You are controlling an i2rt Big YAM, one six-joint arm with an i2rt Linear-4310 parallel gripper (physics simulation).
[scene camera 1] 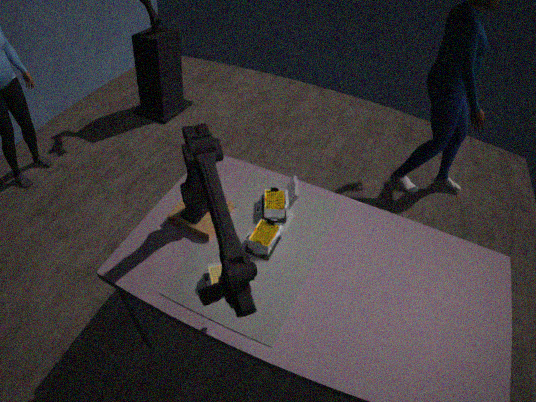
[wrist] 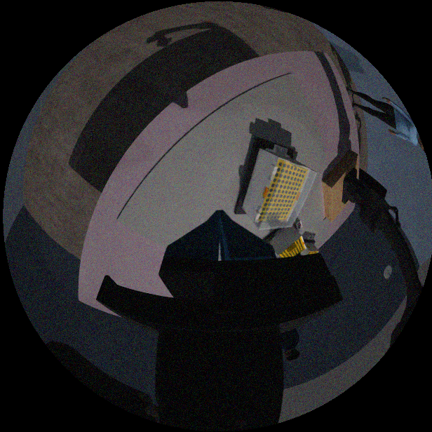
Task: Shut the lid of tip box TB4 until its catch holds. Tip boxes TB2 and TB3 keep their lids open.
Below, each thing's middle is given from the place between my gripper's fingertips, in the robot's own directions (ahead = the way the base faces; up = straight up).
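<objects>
The tip box TB4 [wrist: 264, 154] is here, and my hand is 8 cm above it, 10 cm to the right of it and 9 cm past it.
</objects>
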